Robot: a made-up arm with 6 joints. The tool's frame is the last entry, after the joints. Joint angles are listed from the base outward.
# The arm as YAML. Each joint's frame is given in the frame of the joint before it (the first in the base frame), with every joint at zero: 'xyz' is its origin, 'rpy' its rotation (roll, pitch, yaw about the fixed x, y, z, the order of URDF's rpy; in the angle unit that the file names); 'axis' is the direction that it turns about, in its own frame. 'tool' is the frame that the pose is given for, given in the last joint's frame.
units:
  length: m
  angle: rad
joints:
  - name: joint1
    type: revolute
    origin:
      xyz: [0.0, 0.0, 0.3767]
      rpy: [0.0, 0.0, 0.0]
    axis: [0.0, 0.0, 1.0]
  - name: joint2
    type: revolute
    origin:
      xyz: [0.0, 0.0, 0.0]
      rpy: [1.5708, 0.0, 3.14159]
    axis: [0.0, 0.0, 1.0]
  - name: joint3
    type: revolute
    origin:
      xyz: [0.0, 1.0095, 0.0]
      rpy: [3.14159, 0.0, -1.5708]
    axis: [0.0, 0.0, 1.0]
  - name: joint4
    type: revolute
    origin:
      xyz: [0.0, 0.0, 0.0]
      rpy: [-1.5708, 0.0, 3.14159]
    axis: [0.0, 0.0, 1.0]
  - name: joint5
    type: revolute
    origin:
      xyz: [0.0, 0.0, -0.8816]
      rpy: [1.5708, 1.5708, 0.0]
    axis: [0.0, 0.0, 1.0]
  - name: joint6
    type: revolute
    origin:
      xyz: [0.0, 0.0, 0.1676]
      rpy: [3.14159, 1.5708, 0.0]
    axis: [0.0, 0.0, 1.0]
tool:
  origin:
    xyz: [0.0, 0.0, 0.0]
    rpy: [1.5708, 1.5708, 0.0]
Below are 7 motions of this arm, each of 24 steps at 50 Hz.
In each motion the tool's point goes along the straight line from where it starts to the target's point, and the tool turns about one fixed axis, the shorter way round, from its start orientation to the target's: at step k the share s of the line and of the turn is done. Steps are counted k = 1, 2, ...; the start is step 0. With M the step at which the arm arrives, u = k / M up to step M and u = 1 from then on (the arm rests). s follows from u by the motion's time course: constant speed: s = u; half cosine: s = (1 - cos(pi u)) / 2; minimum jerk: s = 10 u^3 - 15 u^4 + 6 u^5.
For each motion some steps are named. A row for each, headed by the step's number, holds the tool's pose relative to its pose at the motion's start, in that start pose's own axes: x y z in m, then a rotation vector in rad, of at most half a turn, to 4 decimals.
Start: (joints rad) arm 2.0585 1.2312 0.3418 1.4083 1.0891 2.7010
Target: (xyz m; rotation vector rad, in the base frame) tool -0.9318 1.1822 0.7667 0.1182 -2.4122 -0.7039
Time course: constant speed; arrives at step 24
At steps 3, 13, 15, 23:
3: 0.0032 -0.0105 -0.0889 -0.0415 0.1079 0.0189
13: 0.0140 -0.0453 -0.3854 -0.1798 0.4674 0.0821
15: 0.0162 -0.0523 -0.4447 -0.2075 0.5393 0.0947
23: 0.0248 -0.0802 -0.6819 -0.3182 0.8270 0.1452

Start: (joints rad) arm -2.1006 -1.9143 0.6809 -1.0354 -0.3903 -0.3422
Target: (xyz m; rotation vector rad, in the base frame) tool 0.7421 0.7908 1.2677 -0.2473 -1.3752 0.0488
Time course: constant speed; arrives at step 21
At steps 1, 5, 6, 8, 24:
1: 0.0063 -0.0369 -0.0232 0.0349 -0.0144 -0.0256
5: 0.0316 -0.1845 -0.1160 0.1746 -0.0719 -0.1278
6: 0.0380 -0.2214 -0.1392 0.2096 -0.0862 -0.1534
8: 0.0506 -0.2952 -0.1855 0.2794 -0.1150 -0.2045
24: 0.1328 -0.7748 -0.4871 0.7334 -0.3018 -0.5369

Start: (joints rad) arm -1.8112 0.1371 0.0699 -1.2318 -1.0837 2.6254
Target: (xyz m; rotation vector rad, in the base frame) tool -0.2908 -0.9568 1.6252 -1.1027 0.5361 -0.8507
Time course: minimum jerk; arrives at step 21
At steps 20, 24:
20: -0.1538 -0.3984 0.1840 0.0061 0.0581 -0.4145
24: -0.1539 -0.3988 0.1842 0.0061 0.0582 -0.4149

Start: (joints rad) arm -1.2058 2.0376 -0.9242 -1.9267 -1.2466 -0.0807
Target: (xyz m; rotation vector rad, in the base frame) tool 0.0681 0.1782 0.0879 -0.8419 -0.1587 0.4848
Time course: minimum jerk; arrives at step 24
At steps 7, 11, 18, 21, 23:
7: 0.0052 -0.0296 0.0193 0.1118 0.0026 -0.0574
11: 0.0145 -0.0822 0.0534 0.3101 0.0072 -0.1591
18: 0.0309 -0.1746 0.1134 0.6584 0.0153 -0.3378
21: 0.0339 -0.1916 0.1245 0.7227 0.0168 -0.3708
23: 0.0344 -0.1946 0.1264 0.7340 0.0170 -0.3766

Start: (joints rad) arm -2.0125 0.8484 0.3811 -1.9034 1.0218 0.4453
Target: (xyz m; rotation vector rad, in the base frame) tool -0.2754 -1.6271 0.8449 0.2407 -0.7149 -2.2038
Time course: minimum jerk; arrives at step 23
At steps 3, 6, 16, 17, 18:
3: -0.0080 0.0050 -0.0018 -0.0078 0.0034 0.0181
6: -0.0508 0.0321 -0.0117 -0.0496 0.0215 0.1157
16: -0.3663 0.2314 -0.0843 -0.3573 0.1552 0.8338
17: -0.3899 0.2463 -0.0897 -0.3803 0.1652 0.8875
18: -0.4089 0.2583 -0.0941 -0.3989 0.1732 0.9308

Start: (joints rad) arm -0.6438 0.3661 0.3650 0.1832 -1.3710 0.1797
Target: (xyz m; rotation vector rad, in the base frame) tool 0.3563 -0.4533 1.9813 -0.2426 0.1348 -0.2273
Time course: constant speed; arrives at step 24
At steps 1, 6, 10, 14, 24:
1: -0.0312 0.0000 -0.0233 -0.0088 -0.0563 0.0067
6: -0.1870 0.0001 -0.1395 -0.0526 -0.3376 0.0400
10: -0.3116 0.0002 -0.2325 -0.0877 -0.5627 0.0667
14: -0.4363 0.0003 -0.3255 -0.1228 -0.7878 0.0934
24: -0.7479 0.0005 -0.5580 -0.2105 -1.3506 0.1602

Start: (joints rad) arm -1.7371 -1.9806 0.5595 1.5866 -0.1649 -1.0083
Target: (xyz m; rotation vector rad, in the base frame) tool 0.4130 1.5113 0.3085 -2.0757 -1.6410 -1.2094
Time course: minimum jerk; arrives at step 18
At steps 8, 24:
8: -0.0770 0.0596 -0.0011 0.0788 0.0568 0.0640
24: -0.1940 0.1502 -0.0027 0.1986 0.1431 0.1614

